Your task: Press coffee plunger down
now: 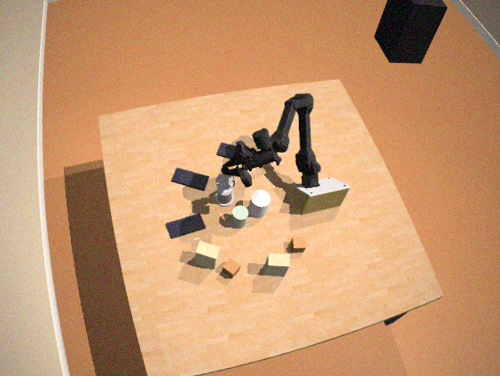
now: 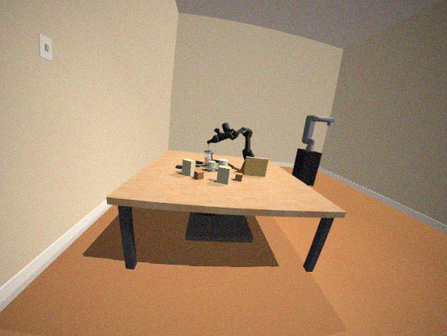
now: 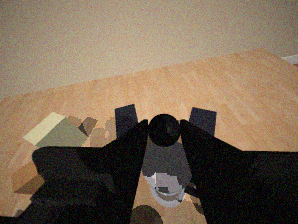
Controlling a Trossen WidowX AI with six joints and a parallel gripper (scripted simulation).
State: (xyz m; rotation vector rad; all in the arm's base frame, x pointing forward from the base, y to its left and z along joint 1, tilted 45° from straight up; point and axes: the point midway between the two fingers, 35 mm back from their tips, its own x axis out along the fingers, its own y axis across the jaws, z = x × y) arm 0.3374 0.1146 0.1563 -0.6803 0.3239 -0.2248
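Now: the coffee press 2 cm behind my gripper tip, 1 cm to the right of it and 11 cm below it. Round my gripper tip: pale green cylinder: 6 cm behind, 12 cm to the left, 18 cm below; then white cylinder: 15 cm behind, 7 cm to the left, 17 cm below.
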